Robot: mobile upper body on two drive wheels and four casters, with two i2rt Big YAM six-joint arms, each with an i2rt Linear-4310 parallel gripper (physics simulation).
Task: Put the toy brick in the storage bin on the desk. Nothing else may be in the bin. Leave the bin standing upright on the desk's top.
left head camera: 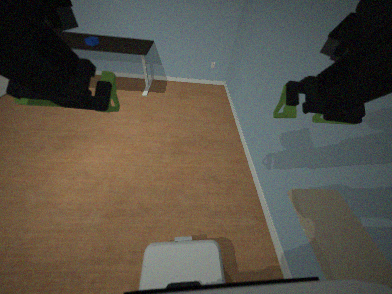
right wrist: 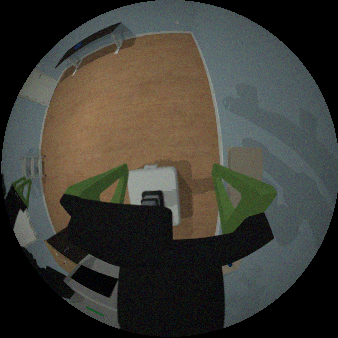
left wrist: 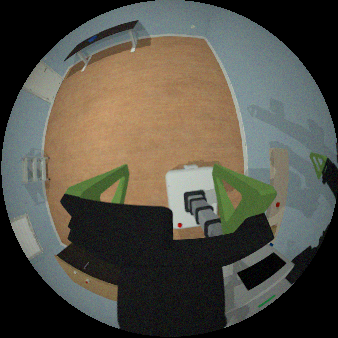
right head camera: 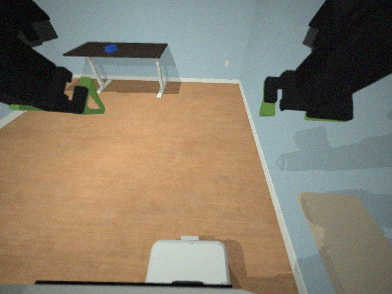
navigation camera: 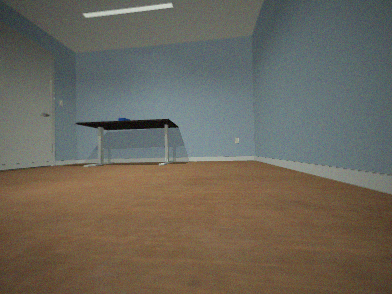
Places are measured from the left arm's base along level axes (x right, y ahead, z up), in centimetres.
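Pixels of known places: left gripper, fingertip midpoint: (left head camera: 94,106) (right wrist: 27,178) (left wrist: 170,168) (right head camera: 83,109); right gripper, fingertip midpoint: (left head camera: 293,117) (right wrist: 169,167) (left wrist: 312,154) (right head camera: 282,115).
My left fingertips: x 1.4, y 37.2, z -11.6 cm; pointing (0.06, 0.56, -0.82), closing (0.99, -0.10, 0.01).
Note:
Behind a point stands the place of what it marks.
A small blue object (left head camera: 91,41) @(z -63.6, x -114.2, y 283.0 cm) (right head camera: 110,48) @(z -63.3, x -114.2, y 283.9 cm) (left wrist: 92,38) @(z -64.6, x -114.0, y 285.1 cm) (right wrist: 78,46) @(z -68.4, x -113.1, y 284.5 cm) (navigation camera: 123,119) @(z -64.2, x -114.1, y 282.9 cm), perhaps the storage bin, sits on the dark desk top (left head camera: 125,45) @(z -69.0, x -71.3, y 298.6 cm) (right head camera: 145,50) @(z -69.0, x -63.1, y 297.7 cm) (navigation camera: 150,123) @(z -71.5, x -70.2, y 288.3 cm) across the room; its inside is too small to make out. A small red block (left wrist: 277,204) @(z -59.1, x 83.8, y -1.7 cm), perhaps the toy brick, is on the pale wall shelf (left wrist: 279,170) @(z -61.0, x 86.2, y 25.3 cm) (left head camera: 335,225) @(z -61.0, x 89.5, y 25.1 cm) (right head camera: 345,225) @(z -61.0, x 89.7, y 28.5 cm) (right wrist: 245,162) @(z -61.0, x 88.4, y 33.5 cm) in the left wrist view. My left gripper (left head camera: 70,106) (left wrist: 170,168) @(z -11.6, x 1.4, y 37.2 cm) and my right gripper (left head camera: 307,117) (right wrist: 169,167) @(z -12.0, x 45.5, y 36.8 cm) are open and empty, held high over the floor, far from the desk.
The shelf is close at the right, along the blue wall. The white robot base (left head camera: 182,262) @(z -115.0, x 21.8, y 19.9 cm) (right head camera: 189,262) @(z -115.0, x 23.2, y 19.5 cm) is below. A door (left wrist: 44,81) @(z -75.2, x -261.9, y 261.4 cm) (navigation camera: 25,100) @(z -32.9, x -261.9, y 262.6 cm) is at the left. A slatted white rack (left wrist: 24,170) @(z -68.3, x -236.4, y 56.3 cm) and a dark-fronted cabinet (left wrist: 90,262) @(z -76.6, x -102.6, y -65.6 cm) show in the left wrist view.

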